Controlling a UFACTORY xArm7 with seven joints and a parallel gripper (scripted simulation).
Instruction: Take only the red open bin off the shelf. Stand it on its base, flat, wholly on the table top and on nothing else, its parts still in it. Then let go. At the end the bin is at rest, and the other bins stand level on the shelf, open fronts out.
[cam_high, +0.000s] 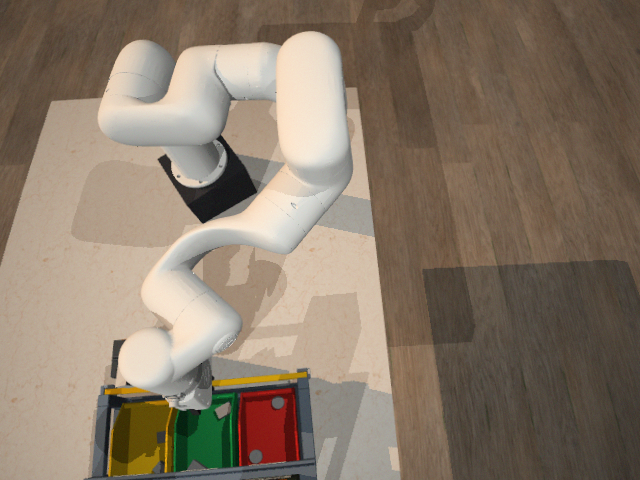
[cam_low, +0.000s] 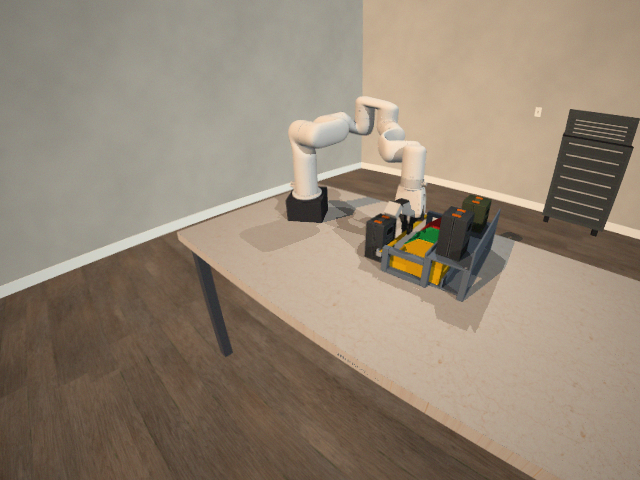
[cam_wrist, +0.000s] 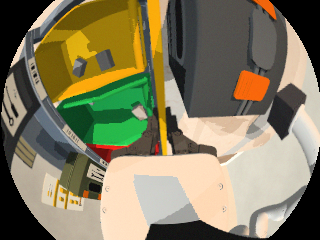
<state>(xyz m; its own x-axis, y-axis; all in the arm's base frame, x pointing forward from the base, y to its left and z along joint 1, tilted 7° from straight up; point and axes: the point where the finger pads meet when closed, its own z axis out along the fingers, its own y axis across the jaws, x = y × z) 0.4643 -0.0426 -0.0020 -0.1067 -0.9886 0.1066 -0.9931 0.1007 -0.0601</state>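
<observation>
Right now my hand is 20 mm above the thin yellow bar. From my hand the other things lie so: yellow bin 90 mm ahead, 120 mm to the right, 30 mm below; then green bin 100 mm ahead, 10 mm to the right, 30 mm below; then red open bin 120 mm ahead, 100 mm to the left, 30 mm below.
</observation>
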